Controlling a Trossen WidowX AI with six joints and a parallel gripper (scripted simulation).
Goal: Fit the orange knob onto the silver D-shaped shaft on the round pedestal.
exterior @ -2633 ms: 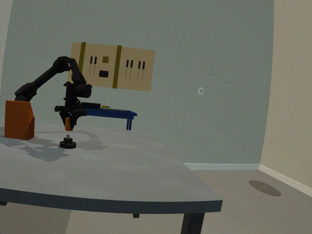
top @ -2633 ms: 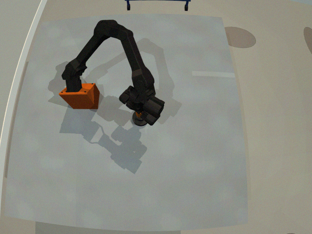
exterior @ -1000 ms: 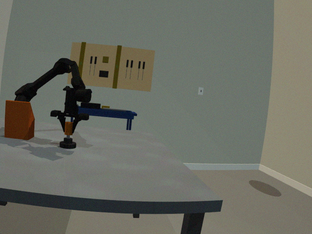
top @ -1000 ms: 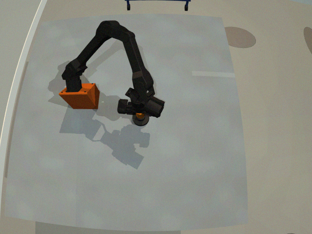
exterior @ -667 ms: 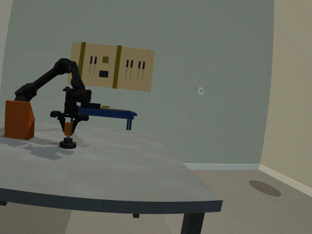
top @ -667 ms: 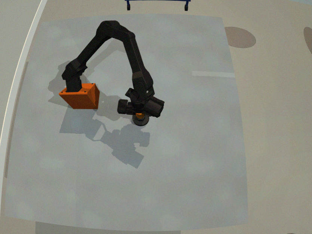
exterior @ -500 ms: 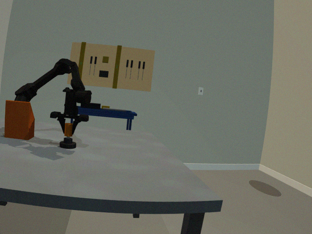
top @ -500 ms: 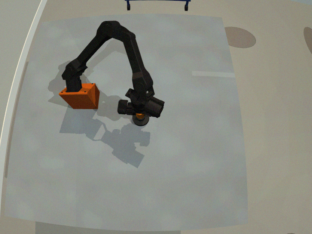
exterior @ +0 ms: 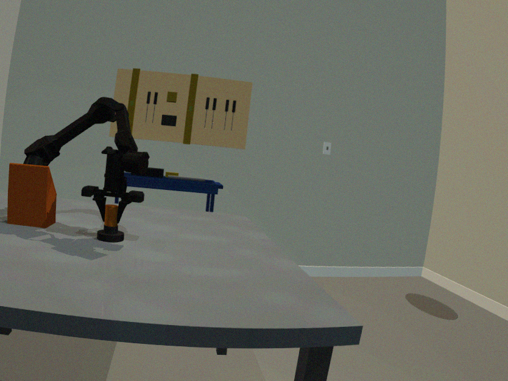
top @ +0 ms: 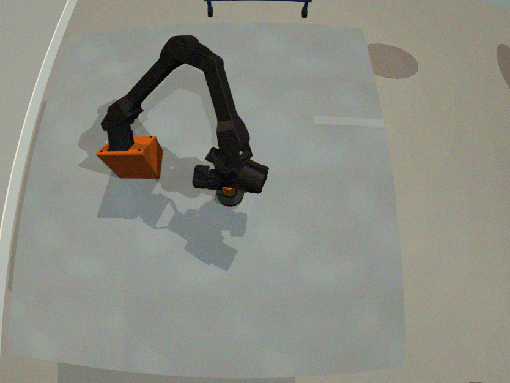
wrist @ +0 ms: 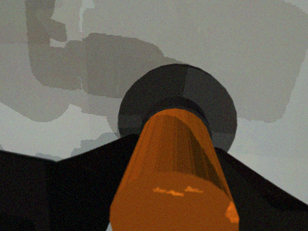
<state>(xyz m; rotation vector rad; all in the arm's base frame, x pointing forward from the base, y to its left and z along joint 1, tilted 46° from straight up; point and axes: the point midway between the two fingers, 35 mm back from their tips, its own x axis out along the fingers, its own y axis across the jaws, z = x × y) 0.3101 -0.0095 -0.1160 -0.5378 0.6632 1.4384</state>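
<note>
Now: gripper tip 3 cm below the orange knob. Also, from my gripper tip: round pedestal: 2 cm below.
</note>
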